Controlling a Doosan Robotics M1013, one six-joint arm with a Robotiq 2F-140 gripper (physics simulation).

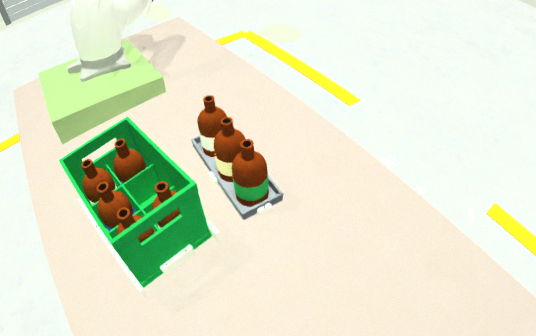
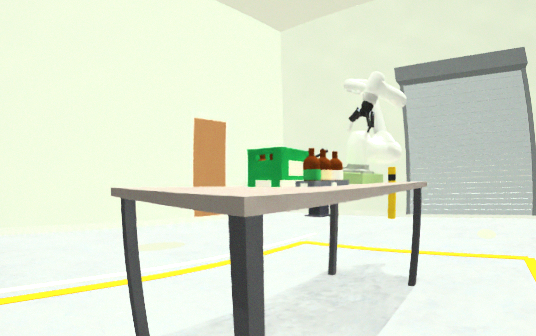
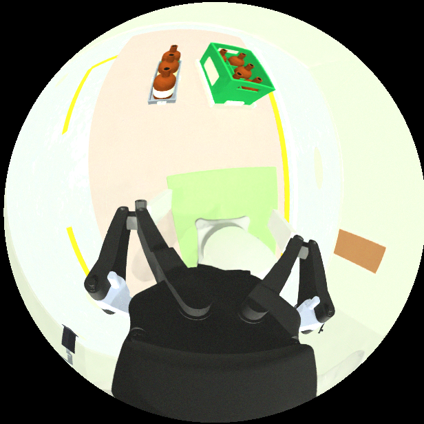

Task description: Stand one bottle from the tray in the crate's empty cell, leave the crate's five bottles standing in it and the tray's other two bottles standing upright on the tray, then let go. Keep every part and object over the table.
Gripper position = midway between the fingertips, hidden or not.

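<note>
The gripper [image 3: 221,207] is visible. Also visible: a white-labelled bottle [image 1: 93,176], a green-labelled brown bottle [image 1: 249,168], a cream-labelled bottle [image 1: 226,144] and a white-labelled bottle [image 1: 209,125].
</note>
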